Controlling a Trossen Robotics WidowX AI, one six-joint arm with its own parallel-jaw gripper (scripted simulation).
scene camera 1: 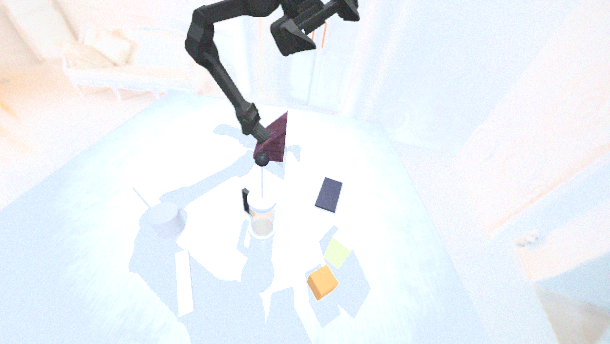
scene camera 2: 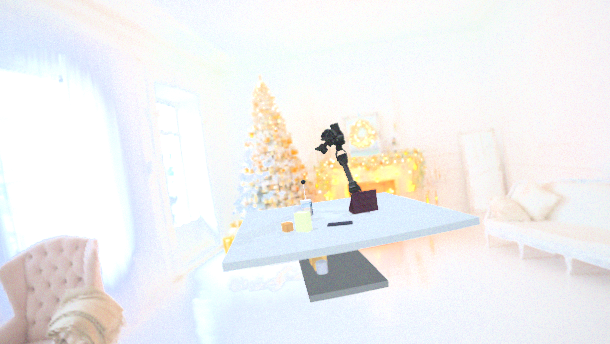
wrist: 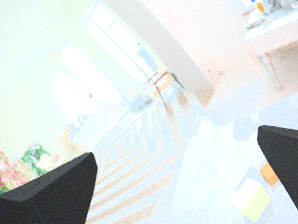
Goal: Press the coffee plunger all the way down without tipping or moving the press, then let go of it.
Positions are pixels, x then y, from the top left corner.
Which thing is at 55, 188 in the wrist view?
The gripper.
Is the gripper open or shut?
Open.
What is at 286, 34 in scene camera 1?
The gripper.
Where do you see a coffee press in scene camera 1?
At 260, 203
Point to a yellow-green block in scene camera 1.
At 343, 242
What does the gripper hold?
Nothing.
